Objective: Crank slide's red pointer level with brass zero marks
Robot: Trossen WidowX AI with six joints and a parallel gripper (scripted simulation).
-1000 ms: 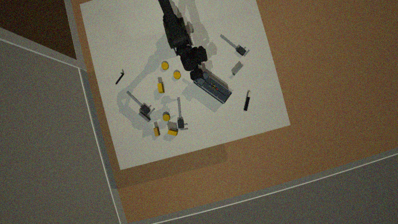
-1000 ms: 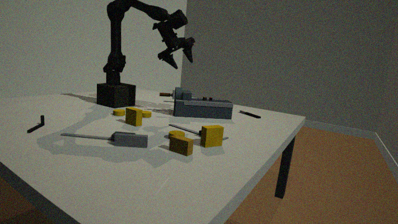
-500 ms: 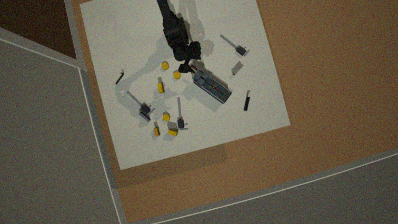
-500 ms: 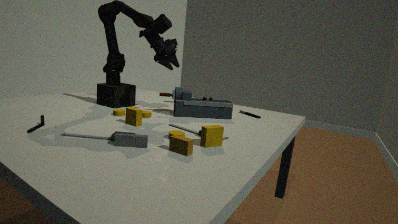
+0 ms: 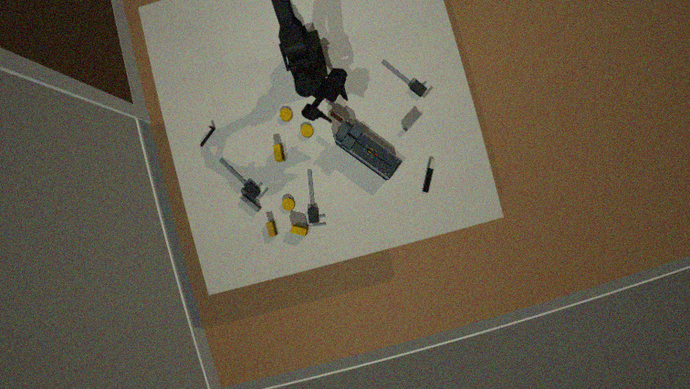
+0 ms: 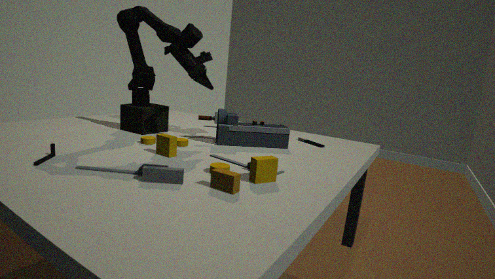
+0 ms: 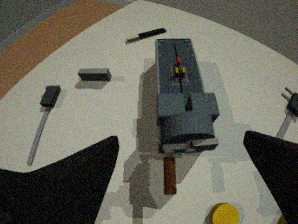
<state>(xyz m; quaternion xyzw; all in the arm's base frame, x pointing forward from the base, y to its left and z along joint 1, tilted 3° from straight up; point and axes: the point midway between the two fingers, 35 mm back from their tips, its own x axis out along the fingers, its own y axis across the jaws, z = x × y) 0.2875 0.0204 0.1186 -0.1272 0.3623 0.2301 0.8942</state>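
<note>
The brown crank handle is 110 mm below my gripper tip, 20 mm behind it and 10 mm to the right of it. The rest, counted from my gripper tip: slide (180 mm ahead, 110 mm below, 70 mm to the left); black l-shaped key (510 mm to the right, 200 mm behind, 180 mm below); black bar (330 mm ahead, 260 mm to the left, 190 mm below).
</note>
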